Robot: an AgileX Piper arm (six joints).
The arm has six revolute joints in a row. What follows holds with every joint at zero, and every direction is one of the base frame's.
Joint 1 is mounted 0.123 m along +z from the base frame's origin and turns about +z.
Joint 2 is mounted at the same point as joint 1 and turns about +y.
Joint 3 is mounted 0.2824 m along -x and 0.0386 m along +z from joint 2 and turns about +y.
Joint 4 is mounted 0.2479 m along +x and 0.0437 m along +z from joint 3 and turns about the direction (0.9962, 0, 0.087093).
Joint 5 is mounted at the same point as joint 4 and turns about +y.
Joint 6 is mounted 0.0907 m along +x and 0.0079 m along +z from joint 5 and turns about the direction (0.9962, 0, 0.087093).
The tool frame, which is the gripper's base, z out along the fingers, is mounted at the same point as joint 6; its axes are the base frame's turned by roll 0, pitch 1.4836 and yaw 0 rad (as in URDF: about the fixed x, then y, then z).
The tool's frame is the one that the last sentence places.
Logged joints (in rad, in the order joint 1, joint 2, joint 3, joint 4, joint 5, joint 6), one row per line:
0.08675 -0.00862 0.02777 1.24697 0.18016 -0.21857
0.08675 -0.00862 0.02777 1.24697 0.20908 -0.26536
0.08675 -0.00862 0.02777 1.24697 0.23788 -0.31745
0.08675 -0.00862 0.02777 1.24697 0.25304 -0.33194
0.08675 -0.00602 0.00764 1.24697 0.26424 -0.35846
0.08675 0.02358 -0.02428 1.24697 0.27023 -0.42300
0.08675 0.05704 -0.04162 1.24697 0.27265 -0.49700
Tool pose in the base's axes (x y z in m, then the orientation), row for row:
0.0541 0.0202 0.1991 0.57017 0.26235 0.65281 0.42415
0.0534 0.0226 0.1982 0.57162 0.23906 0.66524 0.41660
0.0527 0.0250 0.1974 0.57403 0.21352 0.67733 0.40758
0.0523 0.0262 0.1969 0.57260 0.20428 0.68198 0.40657
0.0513 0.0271 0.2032 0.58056 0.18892 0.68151 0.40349
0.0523 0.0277 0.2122 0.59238 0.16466 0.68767 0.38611
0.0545 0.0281 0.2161 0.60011 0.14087 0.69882 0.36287
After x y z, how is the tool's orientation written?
As a quaternion, w x y z.
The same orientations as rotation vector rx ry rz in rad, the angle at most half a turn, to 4 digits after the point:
0.6158 1.5322 0.9955
0.5607 1.5604 0.9772
0.5003 1.5872 0.9551
0.4790 1.5990 0.9533
0.4415 1.5926 0.9429
0.3829 1.5992 0.8979
0.3266 1.6200 0.8412

